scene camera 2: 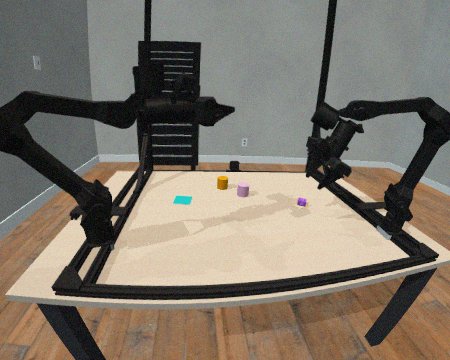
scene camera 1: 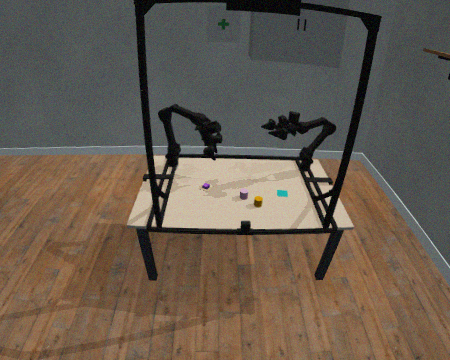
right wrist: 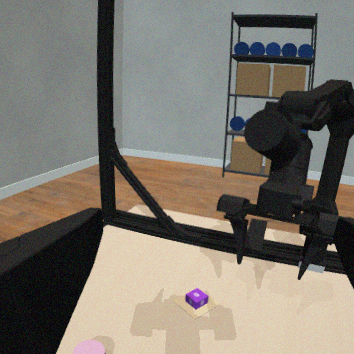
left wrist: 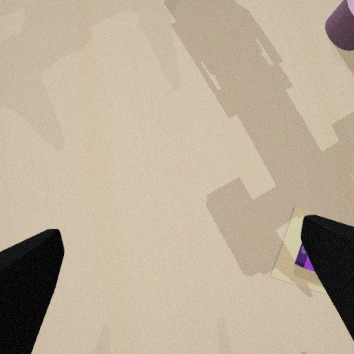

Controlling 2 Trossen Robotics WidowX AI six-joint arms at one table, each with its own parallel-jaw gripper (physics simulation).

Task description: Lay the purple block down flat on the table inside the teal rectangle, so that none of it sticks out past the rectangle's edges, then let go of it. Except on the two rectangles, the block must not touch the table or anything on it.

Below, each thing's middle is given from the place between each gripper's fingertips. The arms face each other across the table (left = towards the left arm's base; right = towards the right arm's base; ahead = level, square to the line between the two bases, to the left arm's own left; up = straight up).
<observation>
Now: right hand 34 cm above the pale rectangle (left wrist: 284,268), 33 cm to the right of it and 10 cm past it.
I see my left gripper 140 mm above the pale rectangle, 120 mm past it and 50 mm to the right of it.
</observation>
